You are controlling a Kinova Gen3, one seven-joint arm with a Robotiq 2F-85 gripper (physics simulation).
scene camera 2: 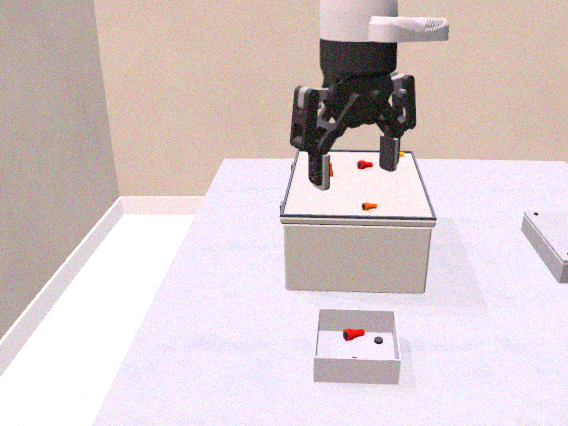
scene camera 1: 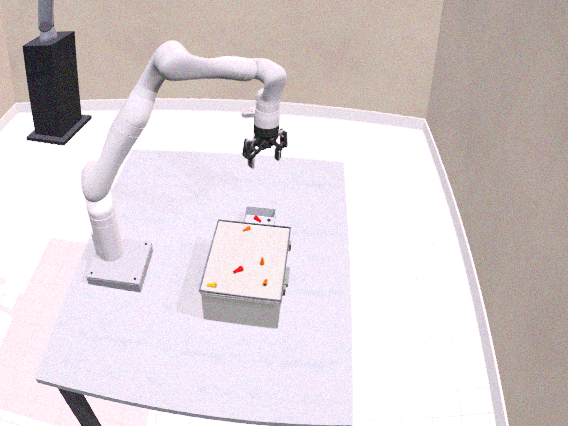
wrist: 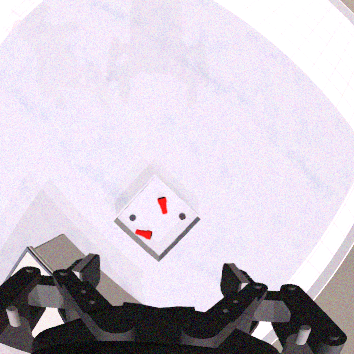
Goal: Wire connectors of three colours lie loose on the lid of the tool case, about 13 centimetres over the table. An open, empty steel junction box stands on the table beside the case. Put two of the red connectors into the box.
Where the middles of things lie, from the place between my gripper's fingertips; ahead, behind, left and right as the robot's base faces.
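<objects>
From my hand: steel junction box (scene camera 2: 378, 360), 220 mm below, 10 mm to the right, 10 mm behind. Tool case (scene camera 1: 240, 298), 300 mm to the right of my hand, 180 mm below, 40 mm ahead. Going by their middles, steel junction box nearest to my hand of the things named here.
</objects>
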